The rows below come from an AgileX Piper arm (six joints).
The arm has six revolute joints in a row. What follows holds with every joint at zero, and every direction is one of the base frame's. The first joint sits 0.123 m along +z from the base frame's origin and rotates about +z. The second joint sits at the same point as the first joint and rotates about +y. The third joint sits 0.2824 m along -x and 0.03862 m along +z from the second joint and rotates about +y. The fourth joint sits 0.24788 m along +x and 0.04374 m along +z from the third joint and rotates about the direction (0.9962, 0, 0.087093). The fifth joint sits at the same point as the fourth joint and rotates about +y. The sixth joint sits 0.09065 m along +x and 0.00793 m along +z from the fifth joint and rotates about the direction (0.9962, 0, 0.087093). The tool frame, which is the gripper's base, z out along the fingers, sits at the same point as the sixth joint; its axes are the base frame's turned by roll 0, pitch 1.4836 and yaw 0 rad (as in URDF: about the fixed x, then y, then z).
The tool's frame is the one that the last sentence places.
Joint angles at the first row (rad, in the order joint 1, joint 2, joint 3, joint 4, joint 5, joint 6):
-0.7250 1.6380 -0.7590 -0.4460 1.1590 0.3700
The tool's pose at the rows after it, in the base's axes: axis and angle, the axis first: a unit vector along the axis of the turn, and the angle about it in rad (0 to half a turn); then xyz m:
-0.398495, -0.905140, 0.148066, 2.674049, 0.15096, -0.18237, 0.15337
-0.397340, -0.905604, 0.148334, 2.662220, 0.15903, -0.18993, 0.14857
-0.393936, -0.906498, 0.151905, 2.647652, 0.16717, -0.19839, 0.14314
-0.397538, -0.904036, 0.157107, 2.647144, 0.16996, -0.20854, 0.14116
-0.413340, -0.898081, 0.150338, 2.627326, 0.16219, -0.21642, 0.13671
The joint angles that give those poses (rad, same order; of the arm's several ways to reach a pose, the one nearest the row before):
-0.7250 1.7060 -0.8070 -0.4480 1.1770 0.3670
-0.7250 1.7540 -0.8480 -0.4510 1.1820 0.3670
-0.7250 1.8050 -0.8920 -0.4620 1.1890 0.3670
-0.7420 1.8350 -0.9270 -0.4780 1.1900 0.3670
-0.7830 1.8540 -0.9310 -0.4800 1.1890 0.3650

